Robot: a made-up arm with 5 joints.
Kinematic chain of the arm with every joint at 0, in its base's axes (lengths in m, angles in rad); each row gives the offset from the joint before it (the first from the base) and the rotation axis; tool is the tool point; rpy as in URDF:
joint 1: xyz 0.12 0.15 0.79 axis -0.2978 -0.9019 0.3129
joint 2: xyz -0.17 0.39 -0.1 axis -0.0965 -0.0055 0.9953
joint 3: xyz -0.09 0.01 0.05 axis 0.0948 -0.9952 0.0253
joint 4: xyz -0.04 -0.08 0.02 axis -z
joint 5: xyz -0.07 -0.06 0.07 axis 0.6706 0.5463 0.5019
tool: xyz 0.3 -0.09 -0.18 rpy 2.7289 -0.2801 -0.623
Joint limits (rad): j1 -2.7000..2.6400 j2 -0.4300..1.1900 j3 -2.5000..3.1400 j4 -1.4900..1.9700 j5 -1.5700..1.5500
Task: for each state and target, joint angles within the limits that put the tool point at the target. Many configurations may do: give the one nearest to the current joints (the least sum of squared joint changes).
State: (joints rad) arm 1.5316 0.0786 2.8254 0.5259 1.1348
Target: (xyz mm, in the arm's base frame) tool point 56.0 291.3 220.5
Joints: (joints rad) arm 1.7649 0.1124 3.0510 0.6584 1.3145
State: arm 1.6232 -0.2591 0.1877 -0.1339 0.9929
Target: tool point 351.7 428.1 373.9
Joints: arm 1.7539 -0.3697 0.3090 -0.0958 1.0196
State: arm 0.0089 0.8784 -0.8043 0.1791 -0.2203
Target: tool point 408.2 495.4 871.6
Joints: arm -0.2833 1.1900 -0.8934 0.1249 -1.1155
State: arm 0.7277 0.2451 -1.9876 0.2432 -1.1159
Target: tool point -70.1 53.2 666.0
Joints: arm 0.7339 -0.4300 -1.6916 0.5312 -0.8723
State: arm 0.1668 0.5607 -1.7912 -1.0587 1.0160
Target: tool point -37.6 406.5 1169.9
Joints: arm -0.4897 0.6212 -1.5914 -1.2879 1.4283
